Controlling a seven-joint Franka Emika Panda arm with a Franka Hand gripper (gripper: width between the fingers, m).
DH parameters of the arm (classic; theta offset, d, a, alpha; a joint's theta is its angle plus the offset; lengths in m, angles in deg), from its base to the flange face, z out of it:
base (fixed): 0 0 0 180
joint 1: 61.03 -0.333 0 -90
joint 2: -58.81 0 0 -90
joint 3: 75.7 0.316 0.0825 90
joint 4: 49.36 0 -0.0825 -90
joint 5: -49.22 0.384 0 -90
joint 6: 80.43 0 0.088 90
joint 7: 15.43 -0.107 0 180
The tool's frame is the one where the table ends.
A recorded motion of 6 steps. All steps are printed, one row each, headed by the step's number.
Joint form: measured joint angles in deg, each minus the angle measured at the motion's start. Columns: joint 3, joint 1, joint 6, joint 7, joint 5, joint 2, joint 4.
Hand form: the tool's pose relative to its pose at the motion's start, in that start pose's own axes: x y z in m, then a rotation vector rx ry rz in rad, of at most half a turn. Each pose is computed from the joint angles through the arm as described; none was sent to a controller.
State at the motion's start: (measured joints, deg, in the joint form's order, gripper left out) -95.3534 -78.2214 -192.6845 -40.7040 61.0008 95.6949 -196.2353
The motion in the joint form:
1: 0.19 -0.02 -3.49 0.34 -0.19 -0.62 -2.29
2: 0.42 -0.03 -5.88 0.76 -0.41 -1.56 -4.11
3: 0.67 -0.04 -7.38 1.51 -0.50 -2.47 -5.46
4: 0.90 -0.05 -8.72 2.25 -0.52 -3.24 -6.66
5: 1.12 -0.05 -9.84 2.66 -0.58 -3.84 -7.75
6: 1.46 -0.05 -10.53 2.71 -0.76 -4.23 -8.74
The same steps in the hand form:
1: 0.0022 0.0035 0.0171 -0.0058 0.0159 0.0009
2: 0.0035 0.0070 0.0337 -0.0206 0.0182 -0.0002
3: 0.0039 0.0099 0.0477 -0.0360 0.0127 -0.0083
4: 0.0037 0.0126 0.0598 -0.0484 0.0078 -0.0168
5: 0.0029 0.0153 0.0702 -0.0598 0.0032 -0.0210
6: 0.0007 0.0175 0.0794 -0.0736 -0.0033 -0.0233

